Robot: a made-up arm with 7 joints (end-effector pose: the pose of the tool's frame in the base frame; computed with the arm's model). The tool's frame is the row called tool.
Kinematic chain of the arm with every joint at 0, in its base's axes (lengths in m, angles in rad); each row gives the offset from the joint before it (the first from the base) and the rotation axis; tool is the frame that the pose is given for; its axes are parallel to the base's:
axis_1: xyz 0 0 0 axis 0 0.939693 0.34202
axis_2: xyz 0 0 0 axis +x
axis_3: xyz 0 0 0 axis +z
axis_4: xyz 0.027 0 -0.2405 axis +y
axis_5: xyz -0.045 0 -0.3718 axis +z
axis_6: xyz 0 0 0 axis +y
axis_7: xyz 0 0 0 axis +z
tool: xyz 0 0 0
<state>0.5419 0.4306 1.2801 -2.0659 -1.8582 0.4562 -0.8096</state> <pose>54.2 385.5 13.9 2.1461 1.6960 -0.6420</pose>
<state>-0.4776 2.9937 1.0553 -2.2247 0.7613 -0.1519 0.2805</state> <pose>66.1 -313.2 148.9 -0.8877 1.2021 2.3321</pose>
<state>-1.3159 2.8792 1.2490 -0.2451 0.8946 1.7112 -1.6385</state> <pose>-517.9 222.1 250.0 1.5068 -1.6418 -0.0202</pose>
Working (the frame after each row of the table, in the pose's form):
after axis_1: 0.0 0.0 0.0 0.0000 -1.2365 -0.4501
after axis_2: 0.0 0.0 0.0 2.3142 -0.8334 1.5999
after axis_3: 0.0 0.0 0.0 -1.2943 1.8893 -1.3747
after axis_4: -202.6 89.0 98.0 -1.3931 1.7233 -1.1568
after axis_5: -517.9 222.1 250.0 -0.4741 2.0021 -0.6346
after axis_6: -517.9 222.1 250.0 -0.1819 -2.3674 0.8373
after axis_7: -517.9 222.1 250.0 1.5068 -1.6418 -0.0202

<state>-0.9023 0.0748 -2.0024 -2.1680 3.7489 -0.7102 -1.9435</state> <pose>-110.9 -277.4 -211.9 -0.8794 0.2143 -1.2304</pose>
Working (the frame after each row of the table, in the pose's form):
after axis_1: 0.0 0.0 0.0 0.0000 -0.8479 -0.3086
after axis_2: 0.0 0.0 0.0 0.0697 -0.8590 -0.2767
after axis_3: 0.0 0.0 0.0 0.9421 -0.5009 -2.1256
after axis_4: 169.5 -32.7 -169.7 -1.7612 -1.3201 -2.2377
after axis_5: -110.9 -277.4 -211.9 -0.5244 1.4845 0.4817
after axis_6: -110.9 -277.4 -211.9 -0.3023 0.8030 0.5911
after axis_7: -110.9 -277.4 -211.9 -0.8794 0.2143 -1.2304

